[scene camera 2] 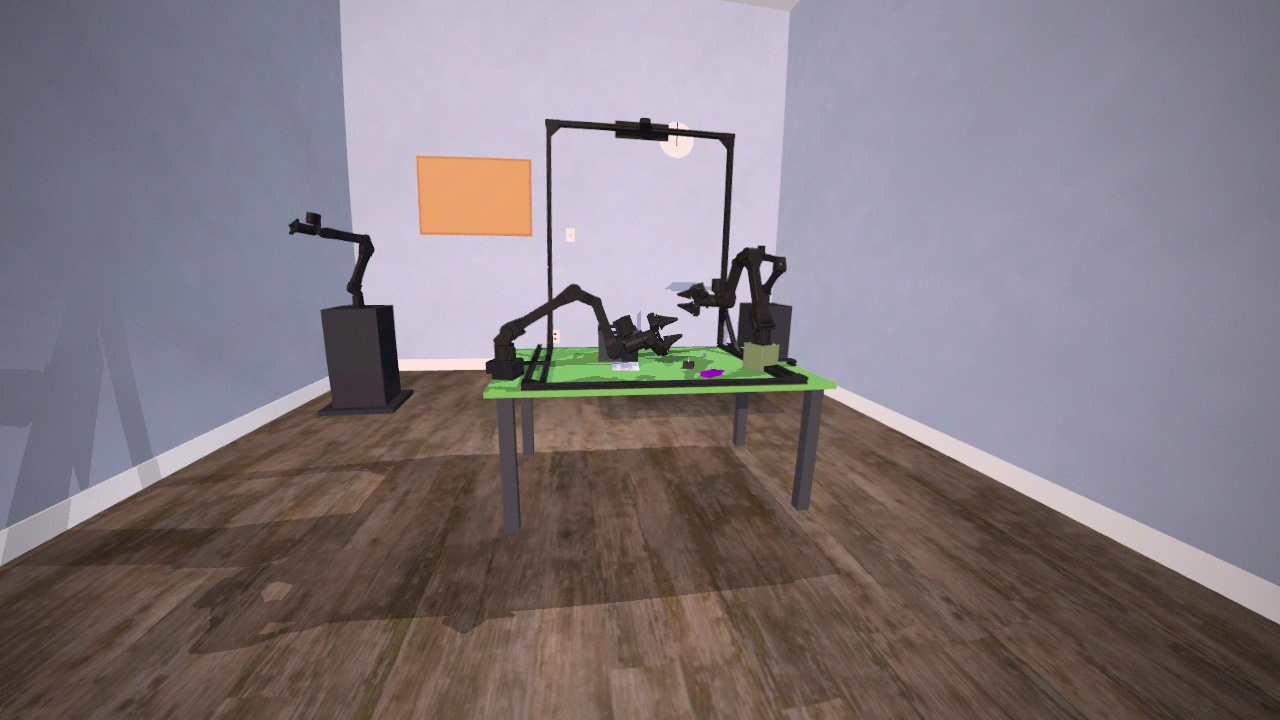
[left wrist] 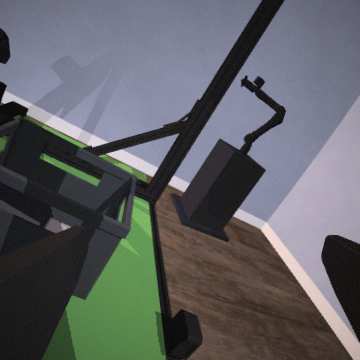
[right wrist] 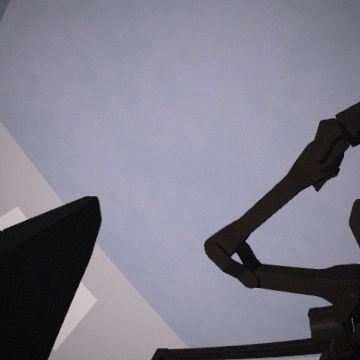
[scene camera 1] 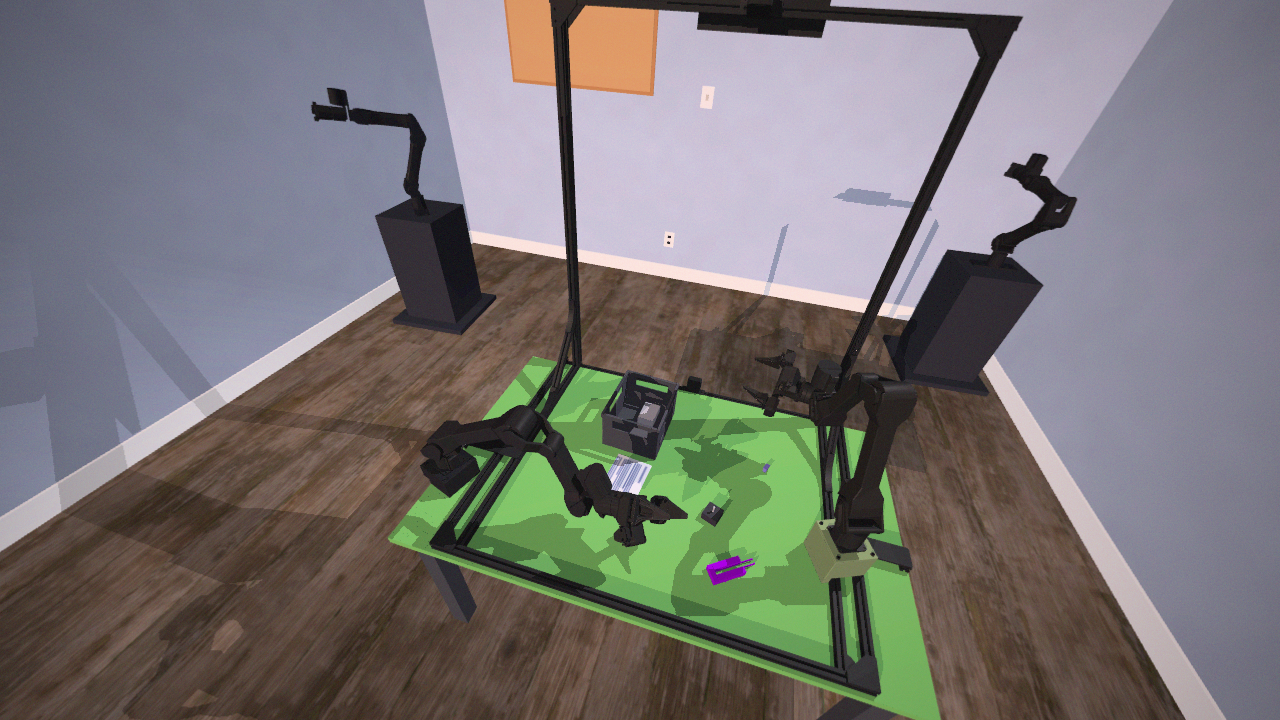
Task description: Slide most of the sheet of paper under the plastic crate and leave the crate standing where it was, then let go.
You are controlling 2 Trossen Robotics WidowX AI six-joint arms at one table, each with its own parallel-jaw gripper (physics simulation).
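The dark grey plastic crate [scene camera 1: 626, 435] [left wrist: 100, 257] stands upright near the table's far edge, with a light box [scene camera 1: 648, 414] inside. The printed sheet of paper [scene camera 1: 629, 477] [scene camera 2: 624, 366] lies flat at the crate's near side. Its far edge is at the crate's base; whether part lies underneath is unclear. My left gripper [scene camera 1: 760, 378] [scene camera 2: 680, 300] [left wrist: 206, 242] is open and empty, raised to the right of the crate. My right gripper [scene camera 1: 682, 514] [scene camera 2: 676, 328] [right wrist: 227, 210] is open and empty, nearer the front than the paper. The right arm hides part of the crate in scene camera 2.
A small black block [scene camera 1: 712, 513] lies right of my right gripper. A purple object [scene camera 1: 725, 570] [scene camera 2: 711, 373] lies nearer the front. A small bluish piece [scene camera 1: 766, 467] lies right of the crate. Black frame rails [scene camera 1: 626, 613] border the green table [scene camera 1: 537, 367].
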